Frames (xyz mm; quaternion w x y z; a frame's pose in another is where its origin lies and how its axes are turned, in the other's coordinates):
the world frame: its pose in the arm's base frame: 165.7 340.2 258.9 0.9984 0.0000 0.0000 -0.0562
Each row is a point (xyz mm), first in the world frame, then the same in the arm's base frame.
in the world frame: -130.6 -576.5 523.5
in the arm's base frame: -28.8 -218.0 782.4
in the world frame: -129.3 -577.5 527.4
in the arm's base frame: -27.6 -219.1 786.3
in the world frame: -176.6 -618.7 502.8
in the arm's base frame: -79.2 -254.8 761.7
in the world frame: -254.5 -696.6 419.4
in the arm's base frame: -165.4 -323.4 678.3
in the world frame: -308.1 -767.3 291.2
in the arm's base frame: -226.6 -387.7 550.1
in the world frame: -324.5 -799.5 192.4
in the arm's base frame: -246.5 -417.8 451.3
